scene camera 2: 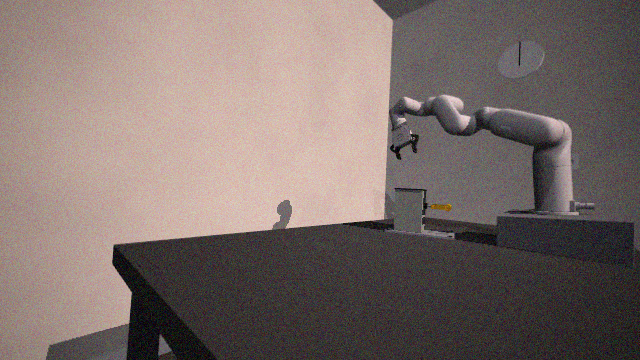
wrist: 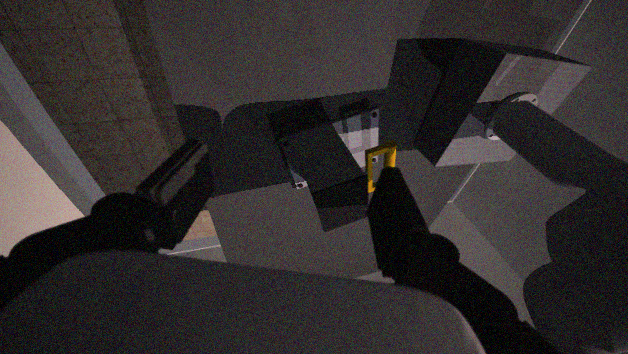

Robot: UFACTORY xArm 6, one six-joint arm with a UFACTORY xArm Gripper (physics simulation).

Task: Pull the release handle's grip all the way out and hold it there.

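The release handle's yellow grip (scene camera 2: 441, 207) (wrist: 370, 172) sticks out sideways from the upright grey box (scene camera 2: 408, 212) (wrist: 320, 157), on the side facing the robot's base. In the wrist view it is a yellow loop beside the box, and the right finger's tip covers part of its lower right. The box stands on a light base plate (scene camera 2: 440, 234) (wrist: 356, 141). My gripper (scene camera 2: 406, 154) (wrist: 293, 177) is open and empty. It hangs tilted, well above the box, with its fingers apart from both box and grip.
The robot's base stands on a grey block (scene camera 2: 565, 239) (wrist: 460, 95) on the grip's side of the box. The dark table (scene camera 2: 300, 290) (wrist: 280, 240) extends toward the scene camera. A pale wall (scene camera 2: 200, 125) rises behind the table's left part.
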